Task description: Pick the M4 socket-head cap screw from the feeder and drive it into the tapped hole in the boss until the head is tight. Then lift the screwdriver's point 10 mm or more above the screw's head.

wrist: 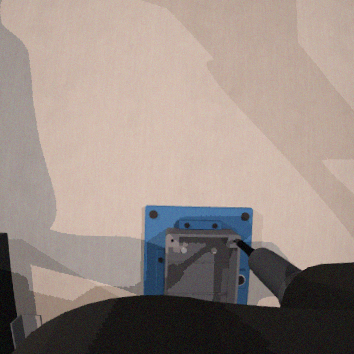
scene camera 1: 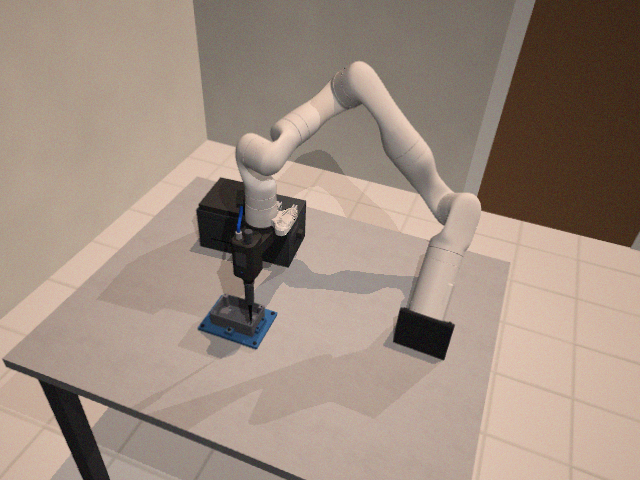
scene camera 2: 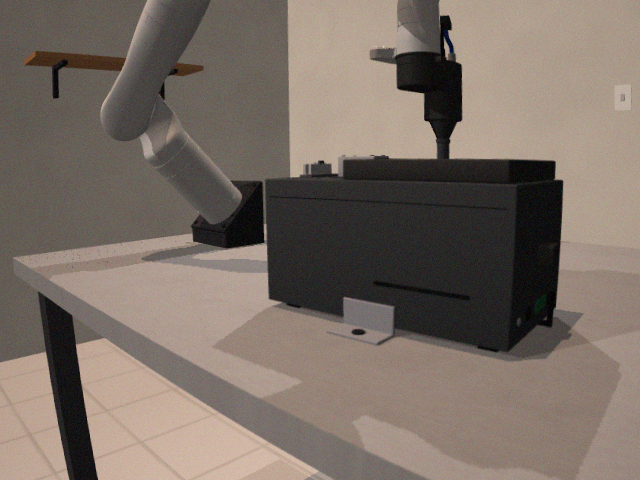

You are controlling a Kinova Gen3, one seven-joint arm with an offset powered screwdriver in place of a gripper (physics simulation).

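The screwdriver (scene camera 1: 250,319) (wrist: 239,243) points down at a corner of the open grey housing (scene camera 1: 222,318) (wrist: 200,280). In the wrist view its dark point is at the corner boss (wrist: 231,242), at the housing's upper right; whether they touch cannot be told. A small light-grey patch shows beside the point, too small to identify as the screw. Whether a screw is on the point or in the hole cannot be told. In scene camera 2 the feeder (scene camera 2: 387,237) hides the lower end of the screwdriver. The feeder (scene camera 1: 214,224) stands behind the housing in scene camera 1.
The housing sits on a blue fixture plate (scene camera 1: 271,320) (wrist: 152,240) with dark holes at its corners. The arm's black base (scene camera 1: 422,333) (scene camera 2: 227,235) stands on the table. A small grey angle bracket (scene camera 2: 368,316) stands beside the feeder.
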